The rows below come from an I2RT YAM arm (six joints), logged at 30 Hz.
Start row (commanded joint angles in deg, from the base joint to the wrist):
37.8, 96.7, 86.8, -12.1, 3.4, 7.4
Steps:
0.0, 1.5, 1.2, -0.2, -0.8, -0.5
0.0, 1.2, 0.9, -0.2, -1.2, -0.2
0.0, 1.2, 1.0, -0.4, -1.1, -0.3
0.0, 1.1, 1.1, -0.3, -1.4, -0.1
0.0, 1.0, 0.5, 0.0, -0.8, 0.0
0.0, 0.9, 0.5, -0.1, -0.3, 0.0
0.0, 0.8, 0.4, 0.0, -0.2, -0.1
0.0, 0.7, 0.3, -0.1, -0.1, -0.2
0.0, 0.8, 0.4, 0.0, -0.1, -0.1
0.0, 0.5, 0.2, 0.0, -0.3, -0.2
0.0, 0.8, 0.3, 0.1, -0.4, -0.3
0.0, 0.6, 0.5, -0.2, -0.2, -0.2
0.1, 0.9, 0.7, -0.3, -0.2, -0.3
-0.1, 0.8, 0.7, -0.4, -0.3, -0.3
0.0, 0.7, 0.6, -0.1, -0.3, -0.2
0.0, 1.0, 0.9, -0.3, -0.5, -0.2
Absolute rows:
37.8, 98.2, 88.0, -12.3, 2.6, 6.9
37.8, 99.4, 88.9, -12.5, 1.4, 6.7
37.8, 100.6, 89.9, -12.9, 0.3, 6.4
37.8, 101.7, 91.0, -13.2, -1.1, 6.3
37.8, 102.7, 91.5, -13.2, -1.9, 6.3
37.8, 103.6, 92.0, -13.3, -2.2, 6.3
37.8, 104.4, 92.4, -13.3, -2.4, 6.2
37.8, 105.1, 92.7, -13.4, -2.5, 6.0
37.8, 105.9, 93.1, -13.4, -2.6, 5.9
37.8, 106.4, 93.3, -13.4, -2.9, 5.7
37.8, 107.2, 93.6, -13.3, -3.3, 5.4
37.8, 107.8, 94.1, -13.5, -3.5, 5.2
37.9, 108.7, 94.8, -13.8, -3.7, 4.9
37.8, 109.5, 95.5, -14.2, -4.0, 4.6
37.8, 110.2, 96.1, -14.3, -4.3, 4.4
37.8, 111.2, 97.0, -14.6, -4.8, 4.2

